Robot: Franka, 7 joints.
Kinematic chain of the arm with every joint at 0, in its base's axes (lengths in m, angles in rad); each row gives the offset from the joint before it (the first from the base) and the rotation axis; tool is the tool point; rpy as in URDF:
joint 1: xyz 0 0 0.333 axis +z
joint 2: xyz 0 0 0 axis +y
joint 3: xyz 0 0 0.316 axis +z
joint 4: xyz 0.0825 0 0 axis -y
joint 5: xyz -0.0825 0 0.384 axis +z
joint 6: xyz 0 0 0 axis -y
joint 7: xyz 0.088 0 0 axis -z
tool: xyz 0 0 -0.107 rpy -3.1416 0 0
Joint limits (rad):
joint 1: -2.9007..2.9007
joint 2: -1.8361..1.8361
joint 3: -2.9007..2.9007
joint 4: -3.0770..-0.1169
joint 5: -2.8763..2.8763
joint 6: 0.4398..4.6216
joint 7: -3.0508..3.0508
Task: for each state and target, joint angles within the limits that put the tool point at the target. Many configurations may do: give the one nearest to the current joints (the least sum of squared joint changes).
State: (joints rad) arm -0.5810 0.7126 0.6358 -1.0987 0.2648 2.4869 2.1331
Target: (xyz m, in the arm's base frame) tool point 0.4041 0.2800 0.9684
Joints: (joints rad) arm -0.3233 -0.0558 0.8668 -1.0889 0.2690 2.3442 2.1331
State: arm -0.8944 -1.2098 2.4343 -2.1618 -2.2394 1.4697 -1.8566
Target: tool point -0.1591 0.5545 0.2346
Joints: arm -0.4972 -0.7767 2.4764 -2.1434 -2.2077 1.2682 -1.8566
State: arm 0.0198 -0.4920 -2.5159 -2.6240 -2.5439 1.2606 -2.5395
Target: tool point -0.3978 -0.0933 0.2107
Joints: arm -0.1060 -0.2998 -2.6281 -2.7462 -2.4822 1.1740 -2.5395
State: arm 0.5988 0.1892 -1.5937 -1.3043 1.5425 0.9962 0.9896
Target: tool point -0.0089 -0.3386 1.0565
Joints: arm 0.3085 -0.2456 -1.7203 -0.7309 1.7975 1.4352 0.9896
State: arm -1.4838 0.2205 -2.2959 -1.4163 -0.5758 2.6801 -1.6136
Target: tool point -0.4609 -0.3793 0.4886
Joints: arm -1.0005 0.4226 -1.5952 -2.0443 -0.6194 2.6395 -1.6136
